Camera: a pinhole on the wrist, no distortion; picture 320 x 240 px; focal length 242.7 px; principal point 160.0 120.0 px. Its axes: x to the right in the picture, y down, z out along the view. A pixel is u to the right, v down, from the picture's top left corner.
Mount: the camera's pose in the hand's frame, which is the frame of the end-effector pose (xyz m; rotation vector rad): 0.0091 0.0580 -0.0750 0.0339 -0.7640 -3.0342
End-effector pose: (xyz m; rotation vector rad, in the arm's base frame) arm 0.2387 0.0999 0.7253 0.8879 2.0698 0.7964
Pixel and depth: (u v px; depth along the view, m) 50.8 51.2 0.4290
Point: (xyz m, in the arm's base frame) 0.4678 0.5221 0.7995
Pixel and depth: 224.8 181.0 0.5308
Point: 0.7374 0.2054 0.6790
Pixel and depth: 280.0 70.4 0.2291
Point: 0.4431 0.1558 0.8668
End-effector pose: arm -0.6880 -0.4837 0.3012 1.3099 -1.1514 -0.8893
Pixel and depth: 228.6 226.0 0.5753
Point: -1.2681 -0.4516 0.3343
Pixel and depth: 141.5 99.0 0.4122
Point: -0.9770 -0.5530 0.5613
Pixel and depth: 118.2 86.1 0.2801
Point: -0.8517 -0.5485 0.5163
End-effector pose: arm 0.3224 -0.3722 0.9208 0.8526 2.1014 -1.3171
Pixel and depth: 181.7 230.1 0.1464
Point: 0.3855 -0.4289 0.8515
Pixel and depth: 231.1 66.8 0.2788
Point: 0.5671 -0.4387 0.7780
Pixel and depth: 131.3 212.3 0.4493
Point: 0.4135 -0.6871 0.6525
